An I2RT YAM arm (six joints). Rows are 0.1 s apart.
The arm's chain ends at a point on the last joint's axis. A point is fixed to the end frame.
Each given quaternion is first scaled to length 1.
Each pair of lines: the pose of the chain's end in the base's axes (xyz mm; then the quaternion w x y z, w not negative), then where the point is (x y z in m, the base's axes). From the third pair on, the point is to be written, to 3 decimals.
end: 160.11, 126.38, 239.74, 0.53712, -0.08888, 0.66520, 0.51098
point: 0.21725 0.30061 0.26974
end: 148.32, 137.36, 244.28, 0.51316, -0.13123, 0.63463, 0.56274
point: 0.17912 0.31607 0.28474
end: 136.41, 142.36, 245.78, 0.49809, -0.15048, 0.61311, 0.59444
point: 0.152 0.321 0.294
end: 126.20, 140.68, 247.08, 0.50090, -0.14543, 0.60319, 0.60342
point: 0.141 0.318 0.300
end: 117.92, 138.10, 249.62, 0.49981, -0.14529, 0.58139, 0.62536
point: 0.127 0.313 0.312
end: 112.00, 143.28, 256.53, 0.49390, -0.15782, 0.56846, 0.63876
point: 0.113 0.317 0.322
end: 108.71, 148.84, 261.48, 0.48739, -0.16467, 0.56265, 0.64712
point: 0.105 0.322 0.329
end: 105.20, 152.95, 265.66, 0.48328, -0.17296, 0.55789, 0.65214
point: 0.097 0.326 0.333
